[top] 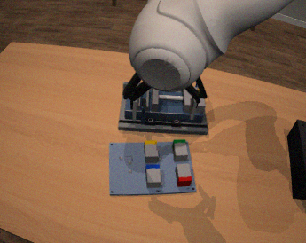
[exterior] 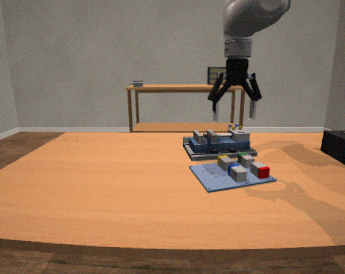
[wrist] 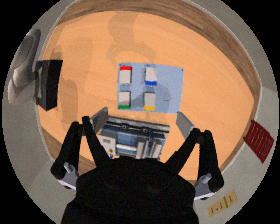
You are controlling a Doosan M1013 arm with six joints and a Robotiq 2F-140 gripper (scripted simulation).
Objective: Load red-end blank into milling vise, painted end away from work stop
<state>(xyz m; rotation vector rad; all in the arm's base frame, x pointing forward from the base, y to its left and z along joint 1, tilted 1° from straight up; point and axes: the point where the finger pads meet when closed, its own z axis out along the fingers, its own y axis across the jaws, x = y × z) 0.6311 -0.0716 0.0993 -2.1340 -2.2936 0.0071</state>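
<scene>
Right now my hand is 20 mm short of the yellow-ended blank, 10 mm to the left of it and 180 mm above it. From my hand the other things lie so: green-ended blank: 70 mm behind, 10 mm to the right, 180 mm below; then fixed jaw: 80 mm ahead, 190 mm to the right, 130 mm below; then blue-ended blank: 10 mm ahead, 80 mm to the left, 180 mm below.
</scene>
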